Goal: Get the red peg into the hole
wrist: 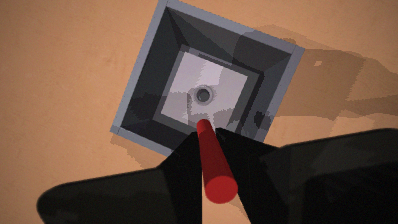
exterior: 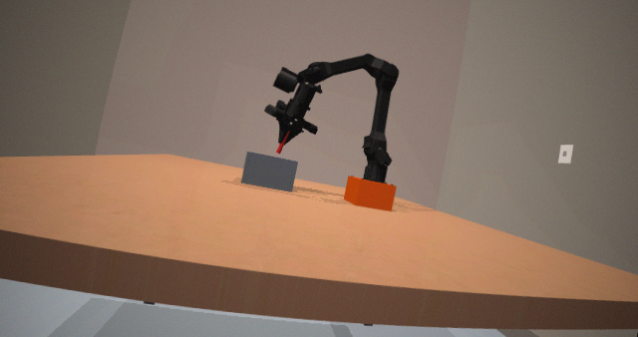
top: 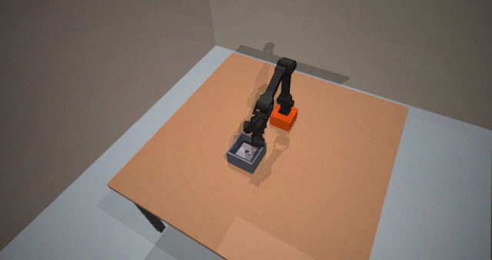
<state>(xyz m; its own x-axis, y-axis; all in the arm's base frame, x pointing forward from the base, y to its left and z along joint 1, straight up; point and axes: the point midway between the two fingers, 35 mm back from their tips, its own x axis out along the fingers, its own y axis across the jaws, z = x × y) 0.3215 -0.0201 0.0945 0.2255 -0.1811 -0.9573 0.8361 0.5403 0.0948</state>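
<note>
The red peg is 10 mm above my gripper tip. Also, from my gripper tip: light plate 100 mm below, 30 mm to the right, 20 mm ahead; then grey box 120 mm below, 30 mm to the right, 20 mm ahead.
</note>
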